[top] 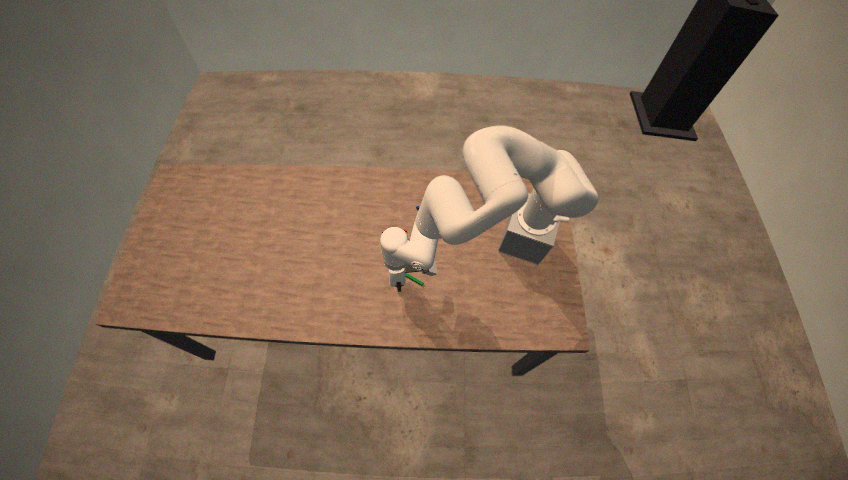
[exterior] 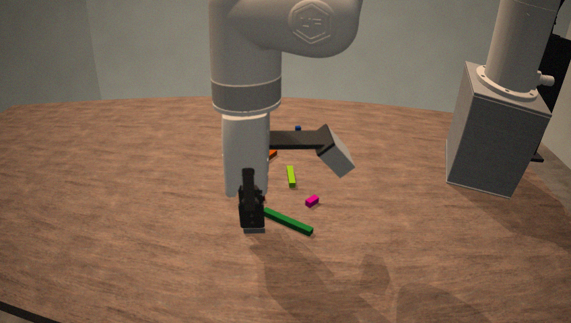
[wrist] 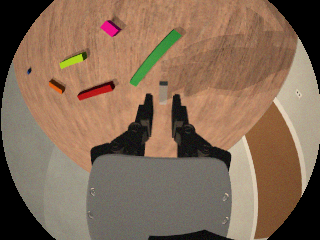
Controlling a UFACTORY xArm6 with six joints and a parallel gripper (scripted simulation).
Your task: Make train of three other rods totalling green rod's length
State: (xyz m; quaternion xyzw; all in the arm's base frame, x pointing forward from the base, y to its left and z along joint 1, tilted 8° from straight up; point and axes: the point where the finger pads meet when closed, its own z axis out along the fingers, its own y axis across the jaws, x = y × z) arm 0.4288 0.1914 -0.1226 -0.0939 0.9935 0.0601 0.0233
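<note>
My hand is 40 mm above the grey rod. Round my hand: magenta rod: 80 mm behind, 70 mm to the right, 40 mm below; red rod: 10 mm ahead, 100 mm to the right, 40 mm below; green rod: 50 mm behind, 20 mm to the right, 40 mm below.
</note>
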